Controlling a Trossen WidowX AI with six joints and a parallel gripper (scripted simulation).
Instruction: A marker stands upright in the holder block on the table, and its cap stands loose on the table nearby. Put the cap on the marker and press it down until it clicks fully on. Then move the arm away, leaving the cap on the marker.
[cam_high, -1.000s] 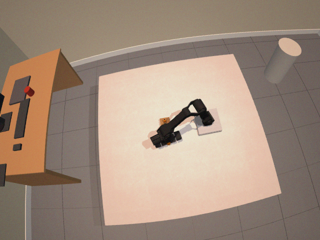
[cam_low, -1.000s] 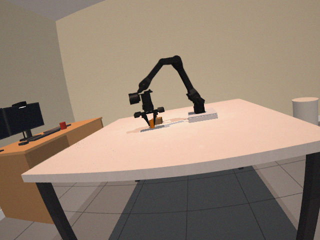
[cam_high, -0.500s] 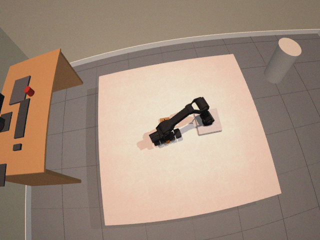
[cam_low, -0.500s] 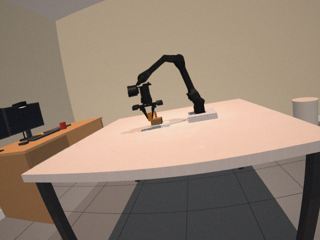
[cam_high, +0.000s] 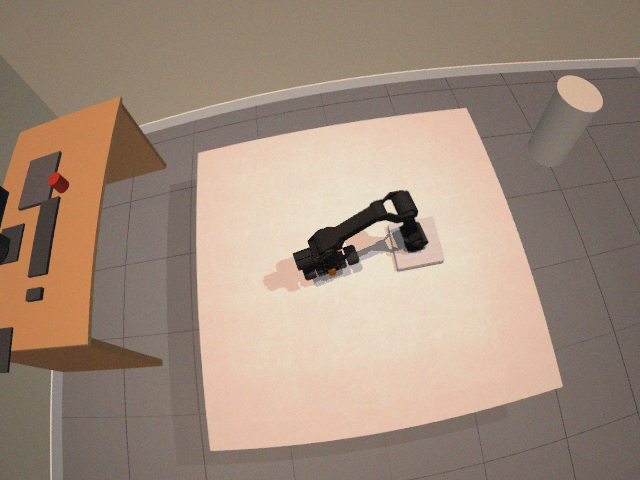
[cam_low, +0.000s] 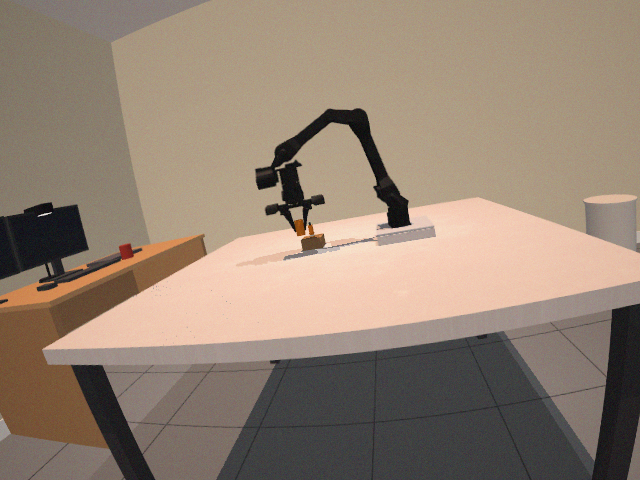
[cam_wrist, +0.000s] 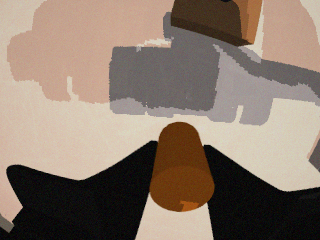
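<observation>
My gripper tip is 2 cm past the orange marker, 12 cm to the left of it and 2 cm above it. The rest, counted from my gripper tip: orange cap (1 cm above); then holder block (2 cm behind, 12 cm to the right, 6 cm below).
</observation>
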